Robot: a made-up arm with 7 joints.
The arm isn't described. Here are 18 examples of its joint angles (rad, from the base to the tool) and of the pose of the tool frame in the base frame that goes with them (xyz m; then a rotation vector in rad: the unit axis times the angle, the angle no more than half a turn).
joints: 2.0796 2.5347 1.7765 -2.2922 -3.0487 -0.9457 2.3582
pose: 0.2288 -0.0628 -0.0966 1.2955 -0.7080 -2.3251
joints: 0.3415 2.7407 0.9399 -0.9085 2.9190 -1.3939 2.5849
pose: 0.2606 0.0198 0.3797 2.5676 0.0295 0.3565
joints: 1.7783 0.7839 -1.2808 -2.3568 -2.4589 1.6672 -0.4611
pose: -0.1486 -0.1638 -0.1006 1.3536 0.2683 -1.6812
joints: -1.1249 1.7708 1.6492 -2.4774 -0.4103 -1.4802 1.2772
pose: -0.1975 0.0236 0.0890 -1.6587 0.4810 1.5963
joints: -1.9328 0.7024 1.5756 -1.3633 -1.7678 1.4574 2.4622
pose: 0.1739 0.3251 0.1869 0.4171 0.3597 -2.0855
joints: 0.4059 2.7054 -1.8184 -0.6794 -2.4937 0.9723 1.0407
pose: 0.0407 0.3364 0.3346 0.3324 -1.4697 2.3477
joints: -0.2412 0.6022 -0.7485 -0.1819 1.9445 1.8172 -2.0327
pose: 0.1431 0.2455 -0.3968 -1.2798 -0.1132 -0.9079
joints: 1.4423 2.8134 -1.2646 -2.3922 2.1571 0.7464 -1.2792
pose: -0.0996 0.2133 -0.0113 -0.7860 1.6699 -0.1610
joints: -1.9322 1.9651 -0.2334 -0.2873 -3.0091 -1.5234 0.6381
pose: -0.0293 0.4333 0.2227 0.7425 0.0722 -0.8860
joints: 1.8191 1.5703 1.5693 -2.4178 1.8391 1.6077 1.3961
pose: 0.1968 0.1193 -0.0100 0.2976 0.3170 0.9781
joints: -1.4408 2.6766 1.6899 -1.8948 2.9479 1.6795 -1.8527
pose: -0.3211 -0.0806 -0.0218 -1.7974 -0.2084 1.5901
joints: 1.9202 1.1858 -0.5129 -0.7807 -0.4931 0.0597 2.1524
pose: -0.3930 0.2523 0.0553 1.0528 0.9634 0.6143
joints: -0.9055 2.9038 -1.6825 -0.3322 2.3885 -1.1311 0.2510
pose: -0.2853 0.2408 0.3136 -2.1512 1.7261 0.1120
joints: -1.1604 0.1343 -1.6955 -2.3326 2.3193 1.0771 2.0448
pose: -0.0138 -0.2220 -0.1095 0.5049 1.3042 -0.0653
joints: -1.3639 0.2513 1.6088 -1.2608 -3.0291 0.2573 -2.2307
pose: 0.3431 0.2524 0.0040 0.9730 1.9945 -1.6397
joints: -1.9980 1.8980 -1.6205 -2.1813 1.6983 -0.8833 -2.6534
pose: 0.2478 0.0412 0.1197 -2.2589 1.3217 0.7615
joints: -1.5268 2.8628 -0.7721 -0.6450 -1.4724 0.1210 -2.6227
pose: -0.2931 0.2899 0.2419 -0.9422 2.5530 -0.9802
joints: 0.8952 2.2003 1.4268 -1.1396 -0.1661 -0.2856 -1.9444
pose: 0.2904 0.1928 0.2677 -2.0334 -0.7618 1.1309
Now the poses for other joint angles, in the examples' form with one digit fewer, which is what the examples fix.
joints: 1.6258 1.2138 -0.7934 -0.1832 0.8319 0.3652 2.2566
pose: -0.339 0.333 0.110 2.290 -0.024 1.117
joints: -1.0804 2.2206 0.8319 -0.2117 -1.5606 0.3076 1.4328
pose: -0.142 0.387 0.261 1.948 -1.669 1.536
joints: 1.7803 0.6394 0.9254 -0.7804 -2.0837 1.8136 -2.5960
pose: -0.384 0.266 0.058 1.514 -1.593 -0.446
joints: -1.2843 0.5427 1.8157 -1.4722 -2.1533 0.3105 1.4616
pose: 0.185 0.353 -0.008 1.134 -1.531 1.997
